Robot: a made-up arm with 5 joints.
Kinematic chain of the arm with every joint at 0, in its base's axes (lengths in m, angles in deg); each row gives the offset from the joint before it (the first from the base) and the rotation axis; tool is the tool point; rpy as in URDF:
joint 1: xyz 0 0 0.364 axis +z
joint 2: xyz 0 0 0 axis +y
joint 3: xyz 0.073 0 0.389 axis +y
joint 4: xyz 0.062 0 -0.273 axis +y
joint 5: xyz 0.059 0 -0.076 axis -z
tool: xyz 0 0 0 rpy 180 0 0
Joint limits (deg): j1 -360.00..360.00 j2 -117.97..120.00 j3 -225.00..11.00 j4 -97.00..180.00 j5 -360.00..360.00
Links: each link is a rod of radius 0.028 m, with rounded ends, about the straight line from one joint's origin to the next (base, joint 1, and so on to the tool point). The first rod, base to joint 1, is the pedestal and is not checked.
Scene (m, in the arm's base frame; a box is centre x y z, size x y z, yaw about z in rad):
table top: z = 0
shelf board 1: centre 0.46 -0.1 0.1 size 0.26 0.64 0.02 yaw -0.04
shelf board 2: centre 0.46 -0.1 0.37 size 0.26 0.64 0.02 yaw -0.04
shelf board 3: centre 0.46 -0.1 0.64 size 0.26 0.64 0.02 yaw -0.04
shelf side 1: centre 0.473 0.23 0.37 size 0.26 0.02 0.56 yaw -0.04
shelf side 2: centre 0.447 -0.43 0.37 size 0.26 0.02 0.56 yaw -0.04
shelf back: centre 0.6 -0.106 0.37 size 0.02 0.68 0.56 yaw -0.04
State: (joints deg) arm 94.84 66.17 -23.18 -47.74 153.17
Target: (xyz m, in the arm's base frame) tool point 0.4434 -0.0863 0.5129
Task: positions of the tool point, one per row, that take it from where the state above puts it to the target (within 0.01 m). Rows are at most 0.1 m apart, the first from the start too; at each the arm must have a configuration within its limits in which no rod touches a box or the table.
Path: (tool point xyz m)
1: 0.0545 0.3208 0.1964
2: 0.1359 0.3032 0.2514
3: 0.2062 0.2580 0.3052
4: 0.2560 0.1920 0.3564
5: 0.2795 0.1150 0.4038
6: 0.2750 0.0381 0.4463
7: 0.2457 -0.0285 0.4829
8: 0.1982 -0.0765 0.5129
9: 0.2825 -0.0904 0.5196
10: 0.3651 -0.0936 0.5195
11: 0.4434 -0.0863 0.5129

